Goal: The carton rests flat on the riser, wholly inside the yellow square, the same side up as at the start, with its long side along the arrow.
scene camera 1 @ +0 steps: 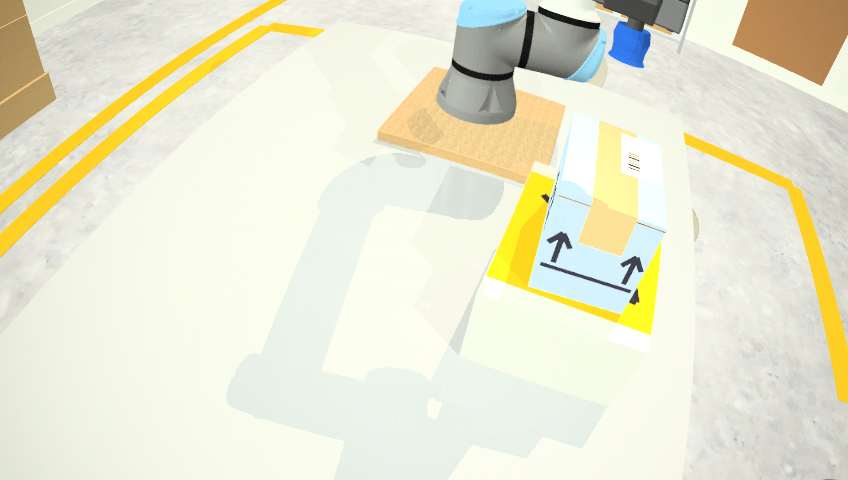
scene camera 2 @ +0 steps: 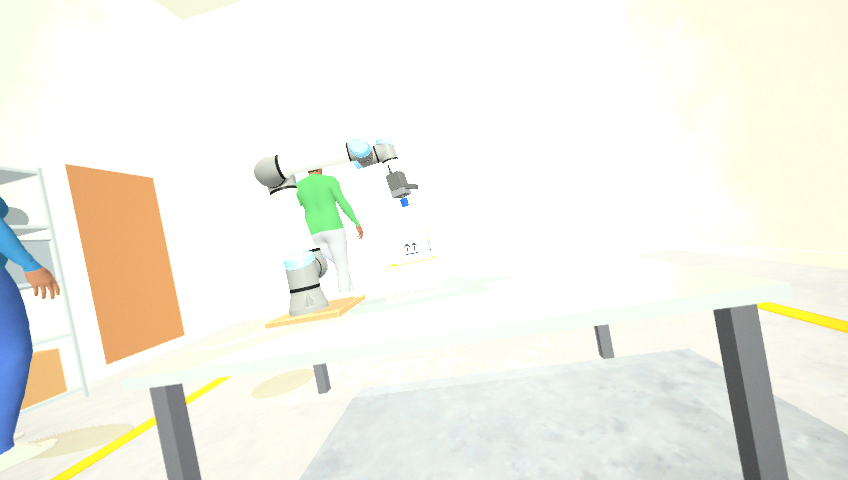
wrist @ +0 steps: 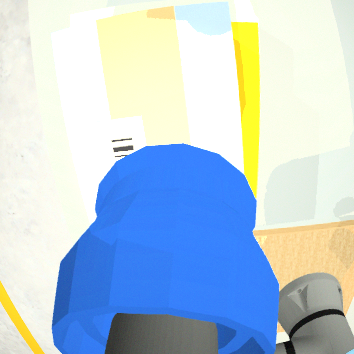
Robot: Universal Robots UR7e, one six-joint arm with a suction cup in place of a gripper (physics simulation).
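The pale blue carton (scene camera 1: 571, 276) (scene camera 2: 410, 242) (wrist: 210, 75) stands flat on the white riser (scene camera 1: 553, 339), taped and labelled face up, with its printed arrows pointing up. Yellow square (scene camera 1: 504, 261) (wrist: 252, 75) shows left, in front and right of its base in scene camera 1; the far edge is hidden. The carton looks slightly turned against the square. Dark pieces of the drawn arrow (scene camera 1: 635, 296) show at the carton's right front and left rear; the rest is hidden beneath it. My blue suction cup (scene camera 1: 629, 47) (scene camera 2: 404, 202) (wrist: 175, 230) is off and empty, above and apart from the carton.
The arm's base stands on a wooden board (scene camera 1: 476, 139) (scene camera 2: 339, 309) beside the riser. The riser stands near the edge of the white table (scene camera 1: 208, 237). A person in green (scene camera 2: 321, 205) stands behind the arm; another person in blue (scene camera 2: 14, 333) is at the far left.
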